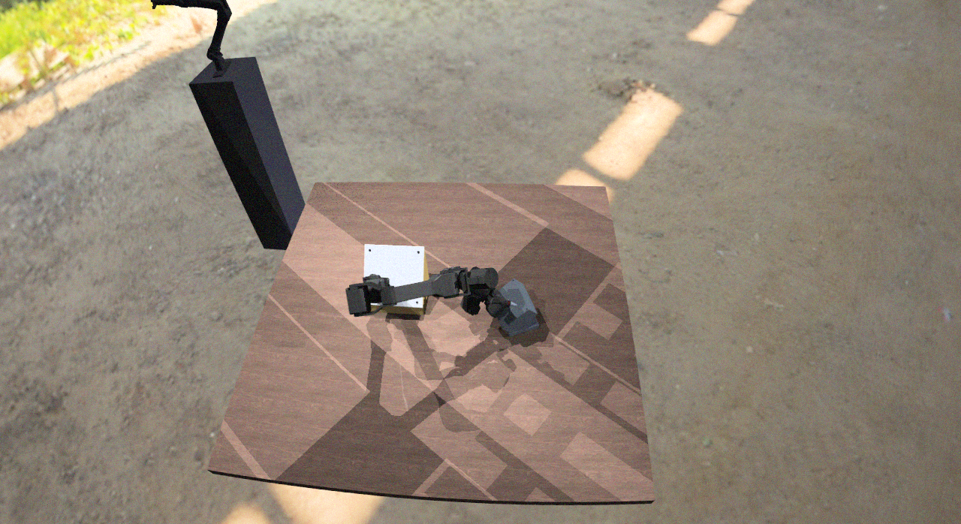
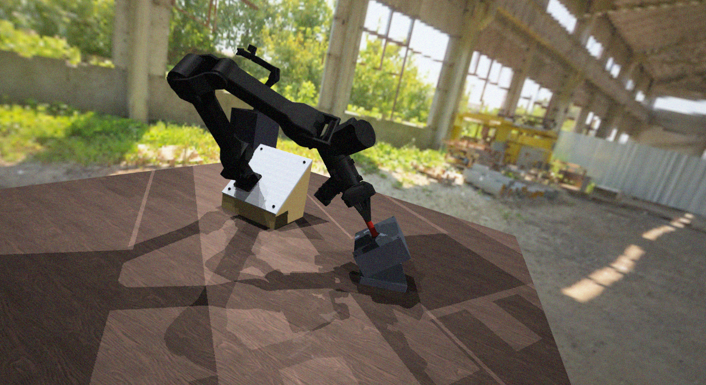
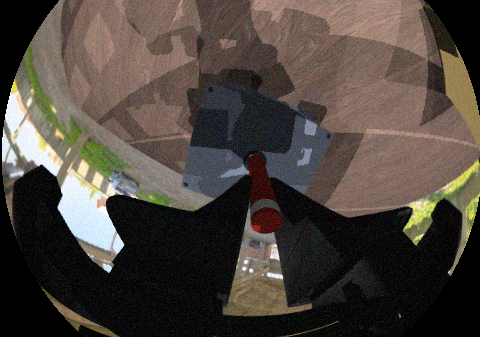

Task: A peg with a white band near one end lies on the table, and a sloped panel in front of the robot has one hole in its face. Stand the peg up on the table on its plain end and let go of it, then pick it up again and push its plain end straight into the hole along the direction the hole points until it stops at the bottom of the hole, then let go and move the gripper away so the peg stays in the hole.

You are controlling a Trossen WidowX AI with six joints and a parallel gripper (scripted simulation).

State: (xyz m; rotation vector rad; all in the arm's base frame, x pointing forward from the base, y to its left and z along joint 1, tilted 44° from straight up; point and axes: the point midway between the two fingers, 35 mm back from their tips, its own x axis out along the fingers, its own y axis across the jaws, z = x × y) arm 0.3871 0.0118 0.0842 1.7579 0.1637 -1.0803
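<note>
Right now the grey sloped panel is 40 mm ahead of my gripper tip, 20 mm to the left of it and 50 mm below it. The rest, counted from my gripper tip: red peg 10 mm behind, 10 mm above.
</note>
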